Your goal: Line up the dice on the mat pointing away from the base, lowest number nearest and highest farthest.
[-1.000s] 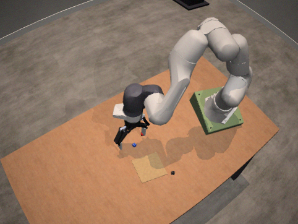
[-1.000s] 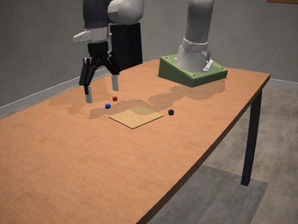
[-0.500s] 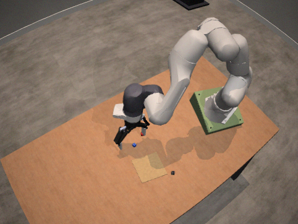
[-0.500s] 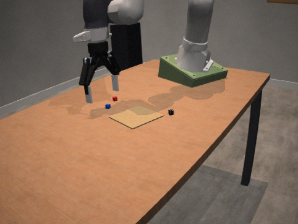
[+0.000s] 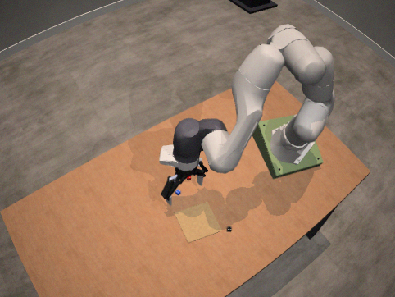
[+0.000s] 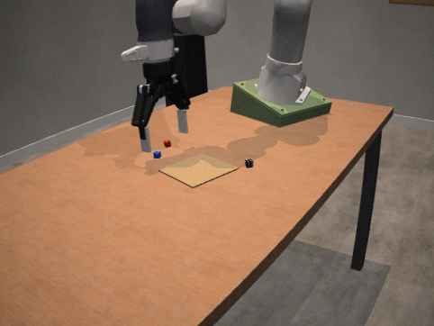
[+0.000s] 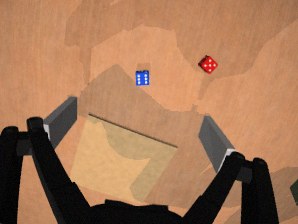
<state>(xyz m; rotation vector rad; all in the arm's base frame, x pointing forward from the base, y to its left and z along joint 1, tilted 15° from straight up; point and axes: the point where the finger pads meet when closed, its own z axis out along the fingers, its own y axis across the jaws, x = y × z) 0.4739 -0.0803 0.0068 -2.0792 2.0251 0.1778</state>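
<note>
Now: hand 60 mm past the black die, 210 mm to the right of it and 50 mm above it. Also, from my hand: red die (70 mm behind, 70 mm to the right, 50 mm below); blue die (30 mm to the right, 50 mm below); tan mat (20 mm ahead, 110 mm to the left, 60 mm below).
</note>
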